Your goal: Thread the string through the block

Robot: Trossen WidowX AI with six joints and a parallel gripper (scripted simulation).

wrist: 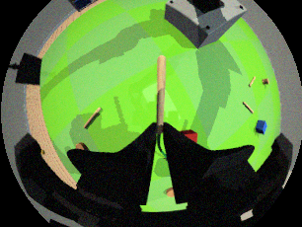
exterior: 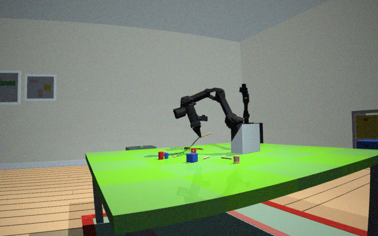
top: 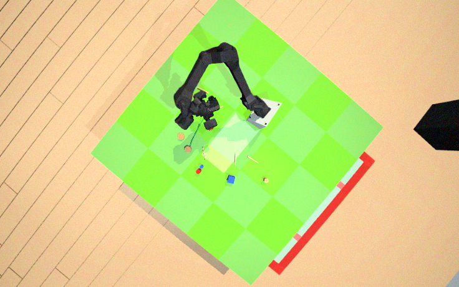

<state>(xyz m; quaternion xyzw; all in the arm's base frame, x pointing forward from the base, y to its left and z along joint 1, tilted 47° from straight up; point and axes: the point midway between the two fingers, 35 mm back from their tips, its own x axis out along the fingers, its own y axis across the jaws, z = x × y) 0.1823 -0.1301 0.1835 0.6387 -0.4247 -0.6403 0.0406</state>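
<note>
My gripper tip is 70 mm short of the red block, 40 mm to the right of it and 80 mm above it. From my gripper tip the other things lie so: red cylinder 320 mm ahead, 150 mm to the left, 70 mm below; thin wooden stick 10 mm behind, 10 mm to the left, 10 mm above; round wooden button 260 mm ahead, 20 mm to the left, 80 mm below.
</note>
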